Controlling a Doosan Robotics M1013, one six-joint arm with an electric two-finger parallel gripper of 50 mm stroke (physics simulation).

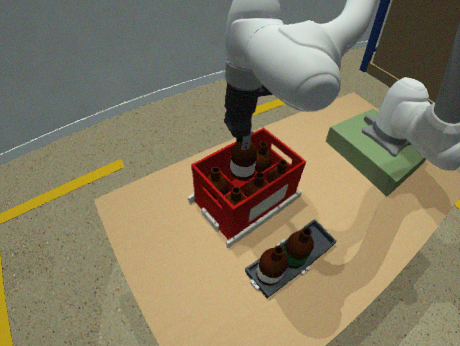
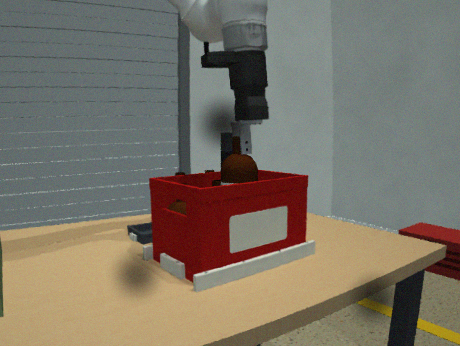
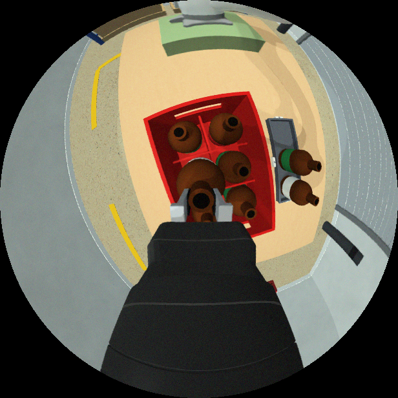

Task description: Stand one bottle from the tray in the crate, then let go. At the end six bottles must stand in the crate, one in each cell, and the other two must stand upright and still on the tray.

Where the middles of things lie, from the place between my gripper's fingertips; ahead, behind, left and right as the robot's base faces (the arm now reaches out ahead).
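Scene:
My gripper: 10 mm past the red crate [image 2: 227, 224], 140 mm above it, 30 mm to the right of it. Dark tray [image 1: 323, 241], from my hand: 280 mm to the left, 210 mm below, 10 mm ahead.

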